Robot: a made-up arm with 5 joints. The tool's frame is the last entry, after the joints. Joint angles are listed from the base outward. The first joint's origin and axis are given. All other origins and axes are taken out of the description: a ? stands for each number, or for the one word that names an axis. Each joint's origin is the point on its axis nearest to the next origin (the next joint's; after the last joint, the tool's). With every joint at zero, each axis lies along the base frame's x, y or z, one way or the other. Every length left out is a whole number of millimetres.
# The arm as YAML. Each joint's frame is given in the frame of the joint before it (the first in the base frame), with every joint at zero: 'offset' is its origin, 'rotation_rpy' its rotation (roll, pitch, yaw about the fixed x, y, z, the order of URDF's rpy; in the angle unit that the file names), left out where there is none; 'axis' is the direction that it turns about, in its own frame. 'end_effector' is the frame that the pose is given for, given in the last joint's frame.
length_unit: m
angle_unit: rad
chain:
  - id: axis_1
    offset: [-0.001, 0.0, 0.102]
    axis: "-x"
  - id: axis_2
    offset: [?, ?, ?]
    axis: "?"
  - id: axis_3
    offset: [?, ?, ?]
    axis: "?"
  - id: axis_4
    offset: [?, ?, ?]
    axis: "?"
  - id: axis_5
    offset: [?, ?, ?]
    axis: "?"
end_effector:
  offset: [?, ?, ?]
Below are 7 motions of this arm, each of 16 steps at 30 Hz.
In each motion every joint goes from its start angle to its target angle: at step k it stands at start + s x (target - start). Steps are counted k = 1, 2, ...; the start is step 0. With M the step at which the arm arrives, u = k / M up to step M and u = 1 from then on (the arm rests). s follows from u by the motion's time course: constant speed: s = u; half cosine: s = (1 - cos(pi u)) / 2; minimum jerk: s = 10 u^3 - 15 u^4 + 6 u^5.
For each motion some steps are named. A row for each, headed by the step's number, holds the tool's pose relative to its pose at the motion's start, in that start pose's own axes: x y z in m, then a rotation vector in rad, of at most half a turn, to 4 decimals.
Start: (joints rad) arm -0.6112 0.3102 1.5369 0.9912 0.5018
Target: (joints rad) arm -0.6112 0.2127 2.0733 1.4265 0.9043
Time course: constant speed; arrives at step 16
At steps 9, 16:
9: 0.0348 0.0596 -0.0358 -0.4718 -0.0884 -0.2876
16: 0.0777 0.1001 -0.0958 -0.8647 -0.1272 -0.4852

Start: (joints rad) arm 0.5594 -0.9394 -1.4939 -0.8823 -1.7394
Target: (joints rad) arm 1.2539 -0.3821 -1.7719 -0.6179 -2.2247
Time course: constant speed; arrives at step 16
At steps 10, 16:
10: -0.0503 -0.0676 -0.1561 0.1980 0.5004 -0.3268
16: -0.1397 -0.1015 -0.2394 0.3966 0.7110 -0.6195

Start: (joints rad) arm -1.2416 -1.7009 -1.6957 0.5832 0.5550
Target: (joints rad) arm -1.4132 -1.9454 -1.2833 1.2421 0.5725
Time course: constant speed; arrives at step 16
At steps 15, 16:
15: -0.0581 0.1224 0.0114 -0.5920 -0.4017 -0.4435
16: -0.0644 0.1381 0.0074 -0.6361 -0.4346 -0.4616

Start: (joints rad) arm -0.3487 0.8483 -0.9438 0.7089 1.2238
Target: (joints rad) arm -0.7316 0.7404 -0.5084 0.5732 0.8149
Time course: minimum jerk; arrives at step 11
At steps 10, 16:
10: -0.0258 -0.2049 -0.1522 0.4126 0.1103 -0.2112
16: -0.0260 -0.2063 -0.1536 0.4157 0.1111 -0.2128

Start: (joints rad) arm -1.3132 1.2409 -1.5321 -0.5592 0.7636
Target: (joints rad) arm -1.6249 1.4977 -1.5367 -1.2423 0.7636
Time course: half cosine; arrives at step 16
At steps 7, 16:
7: -0.0918 0.1043 -0.0562 0.0015 0.0645 0.2852
16: -0.2925 0.2444 -0.1745 -0.0855 0.1710 0.7186

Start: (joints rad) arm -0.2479 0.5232 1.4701 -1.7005 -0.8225
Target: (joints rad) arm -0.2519 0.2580 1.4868 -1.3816 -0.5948
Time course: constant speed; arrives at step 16
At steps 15, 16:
15: -0.0985 0.2187 -0.0135 -0.1915 -0.0762 0.3962
16: -0.1084 0.2304 -0.0143 -0.2011 -0.0841 0.4218

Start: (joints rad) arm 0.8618 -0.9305 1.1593 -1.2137 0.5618
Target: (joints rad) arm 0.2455 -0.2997 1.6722 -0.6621 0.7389
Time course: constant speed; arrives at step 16
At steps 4, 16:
4: 0.0495 -0.1331 -0.0149 0.1308 0.1227 -0.1634
16: 0.1235 -0.4767 -0.2499 0.1935 0.6412 -0.6616

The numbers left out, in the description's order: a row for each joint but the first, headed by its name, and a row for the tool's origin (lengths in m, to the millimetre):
axis_2: xyz 0.0 -0.124 0.211, axis +y
axis_3: xyz -0.161 0.0 -0.043, axis -z
axis_4: xyz -0.101 0.175 0.0, axis -y
axis_5: xyz 0.421 0.0 -0.008, axis -x
tool: xyz 0.0 0.083 0.297

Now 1 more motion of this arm.
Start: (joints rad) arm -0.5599 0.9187 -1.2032 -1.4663 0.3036
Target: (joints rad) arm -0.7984 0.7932 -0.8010 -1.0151 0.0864
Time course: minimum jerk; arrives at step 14
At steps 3, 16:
3: -0.0061 -0.0182 0.0164 0.0293 -0.0403 -0.0186
16: -0.1936 -0.2692 0.1537 0.4145 -0.6218 -0.2180

